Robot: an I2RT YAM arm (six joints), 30 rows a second.
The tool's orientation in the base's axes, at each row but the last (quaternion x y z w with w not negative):
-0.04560 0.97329 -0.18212 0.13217
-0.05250 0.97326 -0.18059 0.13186
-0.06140 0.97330 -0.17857 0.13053
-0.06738 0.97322 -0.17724 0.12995
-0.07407 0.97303 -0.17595 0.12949
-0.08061 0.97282 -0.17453 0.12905
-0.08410 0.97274 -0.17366 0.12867
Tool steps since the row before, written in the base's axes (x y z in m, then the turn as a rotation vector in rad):
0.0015 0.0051 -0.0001 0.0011 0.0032 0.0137
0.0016 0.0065 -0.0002 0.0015 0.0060 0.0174
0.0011 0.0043 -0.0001 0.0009 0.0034 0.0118
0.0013 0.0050 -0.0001 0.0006 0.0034 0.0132
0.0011 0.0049 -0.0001 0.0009 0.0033 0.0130
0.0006 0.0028 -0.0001 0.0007 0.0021 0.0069
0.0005 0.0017 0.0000 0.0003 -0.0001 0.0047
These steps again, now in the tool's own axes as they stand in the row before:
-0.0021 0.0047 -0.0012 -0.0048 -0.0021 -0.0131
-0.0025 0.0060 -0.0016 -0.0065 -0.0009 -0.0173
-0.0017 0.0039 -0.0010 -0.0042 -0.0012 -0.0115
-0.0021 0.0046 -0.0012 -0.0042 -0.0017 -0.0129
-0.0020 0.0045 -0.0012 -0.0044 -0.0017 -0.0126
-0.0011 0.0026 -0.0006 -0.0026 -0.0006 -0.0067
-0.0008 0.0015 -0.0004 -0.0013 -0.0018 -0.0041

